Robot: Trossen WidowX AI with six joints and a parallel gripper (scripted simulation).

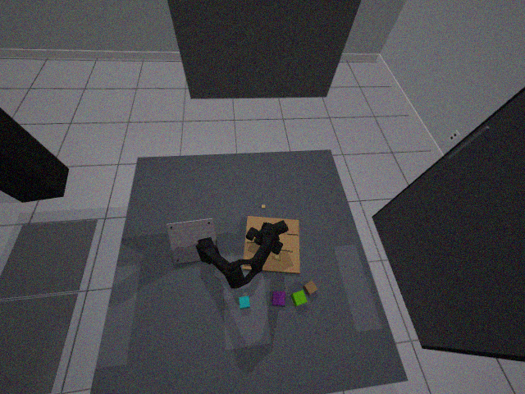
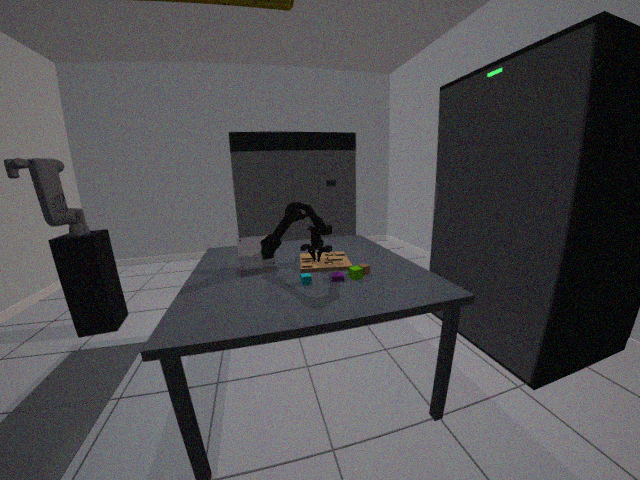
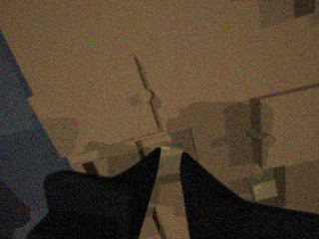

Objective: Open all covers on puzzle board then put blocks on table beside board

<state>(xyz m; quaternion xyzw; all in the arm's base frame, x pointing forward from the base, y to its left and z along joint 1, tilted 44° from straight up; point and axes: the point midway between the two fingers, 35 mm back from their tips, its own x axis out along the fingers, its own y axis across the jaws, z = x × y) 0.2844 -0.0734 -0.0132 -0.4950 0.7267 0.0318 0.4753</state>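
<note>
The puzzle board is 5 cm ahead of my gripper tip. From my gripper tip the other things lie so: green block: 29 cm to the right, 11 cm ahead, 1 cm above; then cyan block: 25 cm to the right, 15 cm behind, 1 cm above; then purple block: 27 cm to the right, 1 cm ahead.
</note>
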